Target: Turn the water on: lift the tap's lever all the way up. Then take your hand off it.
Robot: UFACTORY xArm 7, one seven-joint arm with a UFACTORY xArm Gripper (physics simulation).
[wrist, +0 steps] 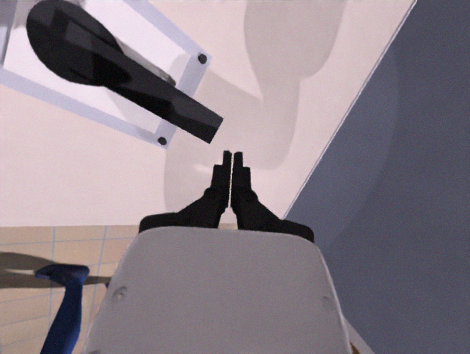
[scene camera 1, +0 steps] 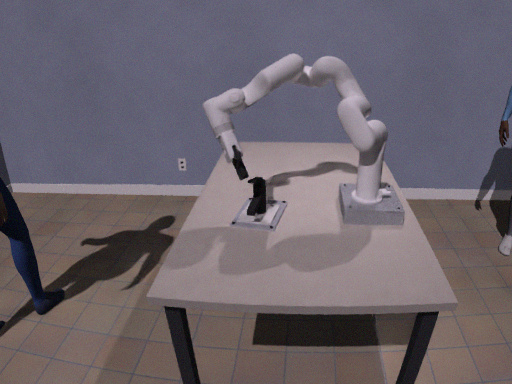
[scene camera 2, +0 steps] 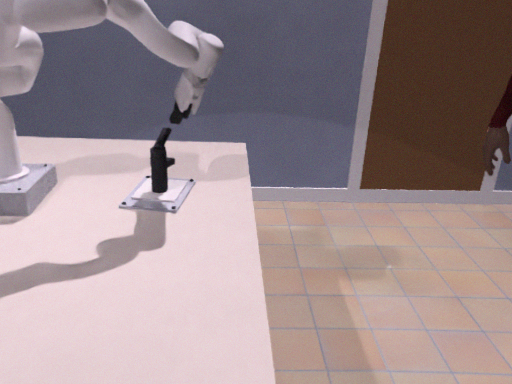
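Where they show: gripper, fingertip midpoint: (wrist: 232, 163) (scene camera 1: 244, 178) (scene camera 2: 174, 122); arm's base at its link origin: (scene camera 1: 366, 197) (scene camera 2: 4, 175).
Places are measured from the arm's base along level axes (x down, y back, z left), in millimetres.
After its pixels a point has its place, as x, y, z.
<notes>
The black tap (scene camera 1: 259, 192) @[-40, -424, 44] (scene camera 2: 159, 172) @[-16, -429, -3] stands upright on its light plate (scene camera 1: 252, 226) @[57, -446, 134] (scene camera 2: 145, 206) @[57, -395, -87] (wrist: 75, 107) @[57, -499, -3]. Its lever (scene camera 1: 253, 180) @[-116, -439, 109] (scene camera 2: 164, 136) @[-106, -440, 71] (wrist: 192, 117) @[-113, -441, 97] slants steeply upward from the tap's top in the second scene view, its free end toward the gripper. Whether it is at its upper stop I cannot tell. My gripper (scene camera 1: 243, 178) @[-134, -466, 135] (scene camera 2: 174, 121) @[-134, -466, 135] (wrist: 232, 163) @[-134, -466, 135] is shut and empty. It is just above and beyond the lever's free end, with a small gap in the second scene view. The fingertips are apart from the lever in the wrist view too.
The tap's plate lies on the pale table (scene camera 1: 310, 287) @[65, -247, 484] (scene camera 2: 200, 300) @[65, -562, -531]. The arm's grey base block (scene camera 1: 372, 215) @[24, 4, 109] (scene camera 2: 20, 195) @[4, -85, -130] is on the same table. The arm arches high over the table. Parts of people show at the edges of the scene views, beyond the table.
</notes>
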